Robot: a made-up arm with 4 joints. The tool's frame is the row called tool.
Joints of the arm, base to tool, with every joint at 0 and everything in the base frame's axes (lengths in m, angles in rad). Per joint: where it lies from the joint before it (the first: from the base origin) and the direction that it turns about. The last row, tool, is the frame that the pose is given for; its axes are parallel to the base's.
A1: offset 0 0 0.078 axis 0 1 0
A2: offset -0.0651 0.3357 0.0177 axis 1 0 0
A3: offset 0.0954 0.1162 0.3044 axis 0 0 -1
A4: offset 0.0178 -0.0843 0.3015 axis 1 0 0
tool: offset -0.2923 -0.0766 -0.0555
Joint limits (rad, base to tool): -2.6..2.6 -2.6..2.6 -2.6..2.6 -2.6..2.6
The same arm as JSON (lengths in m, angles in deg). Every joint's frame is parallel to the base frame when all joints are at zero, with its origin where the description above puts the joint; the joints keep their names.
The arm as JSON. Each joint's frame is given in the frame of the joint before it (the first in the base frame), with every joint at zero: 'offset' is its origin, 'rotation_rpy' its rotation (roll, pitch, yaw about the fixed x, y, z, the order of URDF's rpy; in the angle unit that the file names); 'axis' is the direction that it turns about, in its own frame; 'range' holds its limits. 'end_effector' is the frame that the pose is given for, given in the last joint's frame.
{"length_unit": "m", "angle_unit": "deg", "chain": [
  {"id": "A1", "offset": [0.0, 0.0, 0.078], "rotation_rpy": [0.0, 0.0, 0.0], "axis": "+y", "range": [-148.97, 148.97]},
  {"id": "A2", "offset": [-0.0651, 0.3357, 0.0177], "rotation_rpy": [0.0, 0.0, 0.0], "axis": "+x", "range": [-148.97, 148.97]},
  {"id": "A3", "offset": [0.0954, 0.1162, 0.3044], "rotation_rpy": [0.0, 0.0, 0.0], "axis": "-z", "range": [-148.97, 148.97]},
  {"id": "A4", "offset": [0.0178, -0.0843, 0.3015], "rotation_rpy": [0.0, 0.0, 0.0], "axis": "+x", "range": [-148.97, 148.97]}
], "end_effector": {"offset": [-0.2923, -0.0766, -0.0555], "rotation_rpy": [0.0, 0.0, 0.0]}}

